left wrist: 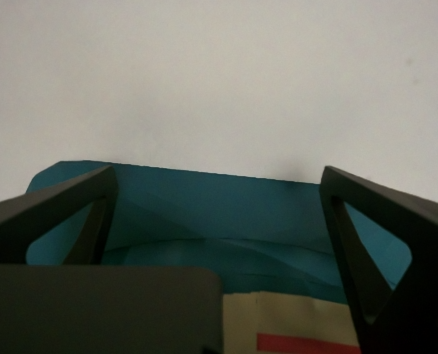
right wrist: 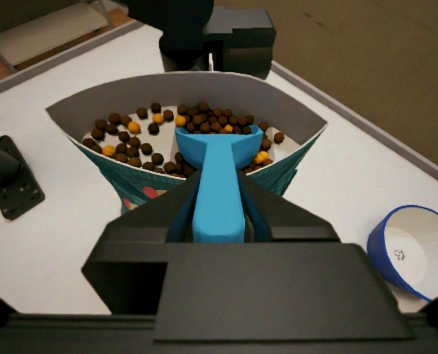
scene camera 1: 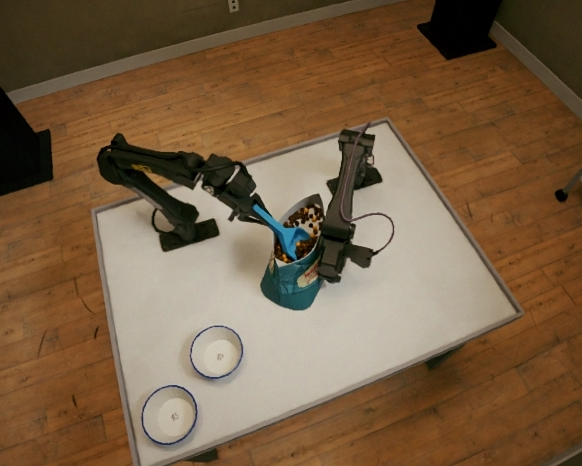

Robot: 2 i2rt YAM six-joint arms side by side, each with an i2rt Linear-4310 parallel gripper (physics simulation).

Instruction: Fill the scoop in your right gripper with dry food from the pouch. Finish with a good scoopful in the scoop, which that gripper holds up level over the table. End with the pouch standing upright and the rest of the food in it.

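Observation:
The teal pouch (scene camera 1: 292, 287) (left wrist: 210, 210) (right wrist: 112, 177) stands upright with its mouth open. Brown and orange dry food (scene camera 1: 312, 215) (right wrist: 215, 119) shows inside it. My right gripper (scene camera 1: 257, 212) (right wrist: 218, 177) is shut on the handle of the blue scoop (scene camera 1: 275, 225) (right wrist: 219, 185). The scoop slants down into the pouch's mouth, its bowl among the food; how much food is in the bowl cannot be told. My left gripper (scene camera 1: 330, 280) (left wrist: 218, 177) is open beside the pouch's right side in scene camera 1, its fingers apart in front of the teal wall.
Two white bowls with blue rims, one nearer (scene camera 1: 170, 440) and one farther (scene camera 1: 216, 372) (right wrist: 400, 270), stand at the lower left of the white table (scene camera 1: 350, 360) in scene camera 1. A raised grey edge (scene camera 1: 462, 230) runs around the table. The left arm's cable loops out to the right.

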